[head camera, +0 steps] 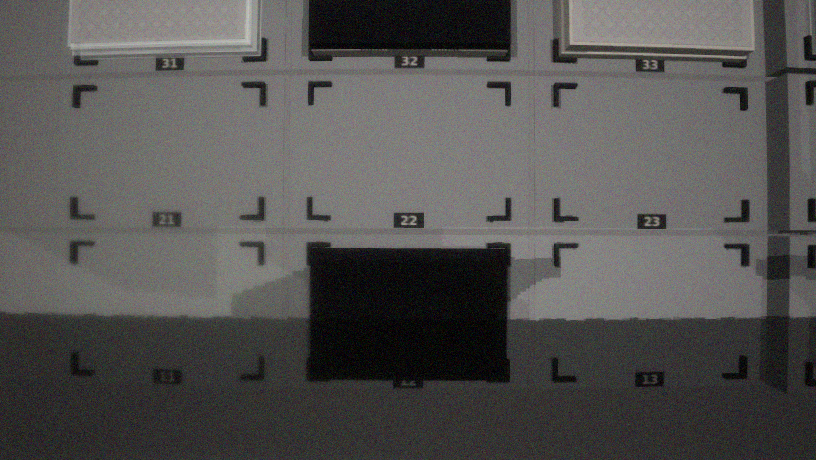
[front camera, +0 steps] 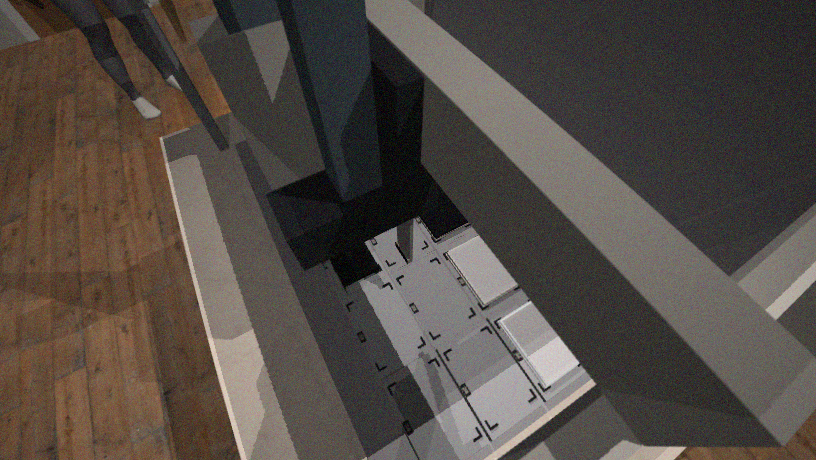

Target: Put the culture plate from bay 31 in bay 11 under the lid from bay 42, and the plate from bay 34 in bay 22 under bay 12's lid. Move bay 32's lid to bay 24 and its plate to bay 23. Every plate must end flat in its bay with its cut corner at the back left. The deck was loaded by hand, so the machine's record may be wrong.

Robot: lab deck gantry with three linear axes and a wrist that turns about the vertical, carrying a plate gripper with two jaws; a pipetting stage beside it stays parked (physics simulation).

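Pixels of known places: gripper, fingertip midpoint: (front camera: 372,269); robot's base at its link origin: (head camera: 79,369).
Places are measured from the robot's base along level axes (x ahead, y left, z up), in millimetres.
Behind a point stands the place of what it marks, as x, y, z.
My gripper (front camera: 400,251) hangs over the deck near bay 22 in the front view. One jaw shows with nothing against it; the dark body hides the other jaw. In the head view, a pale plate (head camera: 162,22) {68, 231, 14} sits in bay 31, partly cut off. A black item (head camera: 408,20) {227, 229, 17} (front camera: 448,220) {270, 259, 16} lies in bay 32. Another black item (head camera: 408,314) {228, 43, 8} (front camera: 358,273) {282, 45, 8} lies in bay 12. A pale plate (front camera: 540,344) {562, 250, 29} sits in bay 34. Bays 11, 22 and 23 hold no plate. Bay 24 is bare in the front view. Bay 42 is hidden; cut corners are not discernible.
A pale plate (head camera: 657,22) {388, 232, 14} (front camera: 482,268) {394, 256, 14} sits in bay 33. Bays 21 and 13 hold no plate. The gantry column (front camera: 334,97) {378, 44, 467} and a long grey beam (front camera: 514,142) cross the front view and hide the back of the deck.
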